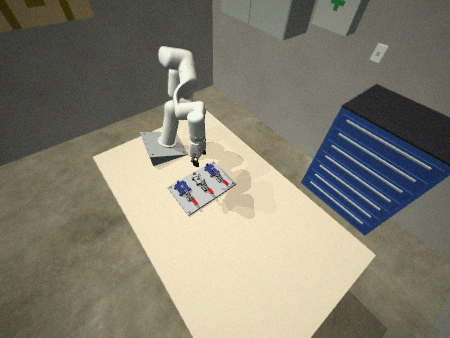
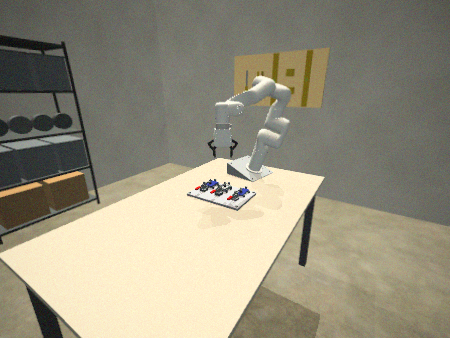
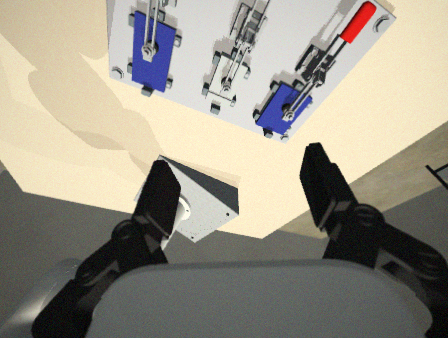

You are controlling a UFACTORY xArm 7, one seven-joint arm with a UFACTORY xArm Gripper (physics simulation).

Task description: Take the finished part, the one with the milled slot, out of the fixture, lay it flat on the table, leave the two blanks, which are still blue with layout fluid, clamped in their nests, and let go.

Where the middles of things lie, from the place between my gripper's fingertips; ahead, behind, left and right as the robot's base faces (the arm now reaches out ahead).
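Labels:
The finished part [image 3: 213, 95] has my hand 20 cm above it, 3 cm past it and 1 cm to the left of it. As for the fixture plate [image 1: 203, 198], that's 23 cm below my hand and 1 cm ahead of it.

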